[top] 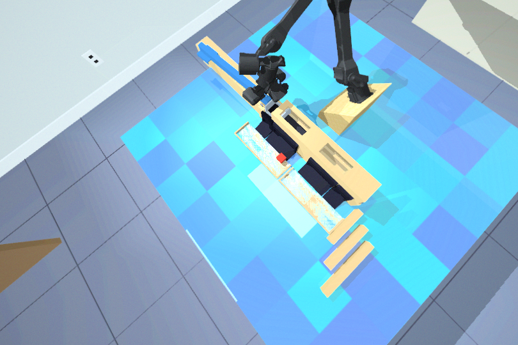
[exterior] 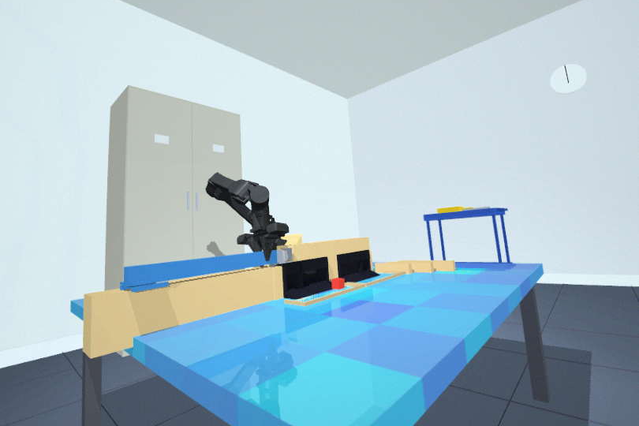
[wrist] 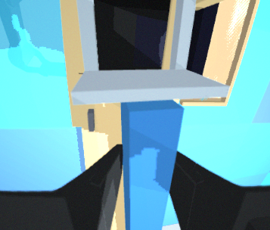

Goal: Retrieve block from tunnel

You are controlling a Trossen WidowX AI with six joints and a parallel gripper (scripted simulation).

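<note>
Right now the small red block is 70 mm ahead of my gripper tip, 240 mm to the left of it and 100 mm below it. From my gripper tip the other things lie so: tan tunnel (10 mm ahead, 80 mm to the left, 40 mm below).
</note>
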